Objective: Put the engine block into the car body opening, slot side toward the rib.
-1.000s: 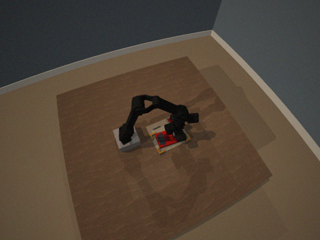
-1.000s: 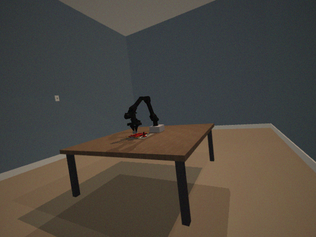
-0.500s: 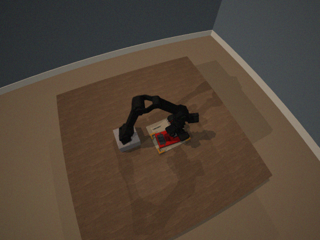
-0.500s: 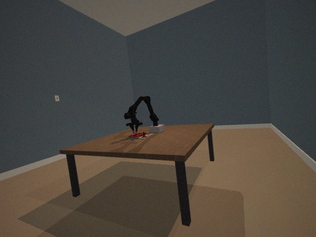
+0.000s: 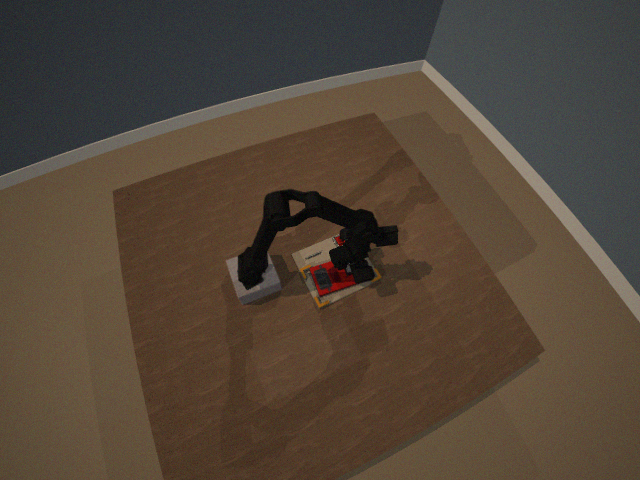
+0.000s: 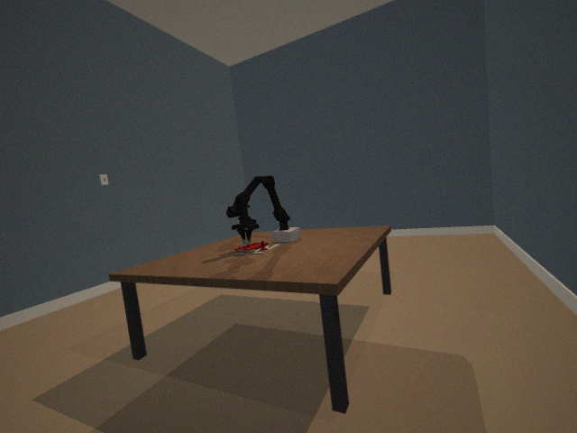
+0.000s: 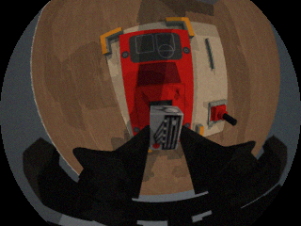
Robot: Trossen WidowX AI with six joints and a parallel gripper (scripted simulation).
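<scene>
Now: gripper tip 10 mm above the grey engine block.
</scene>
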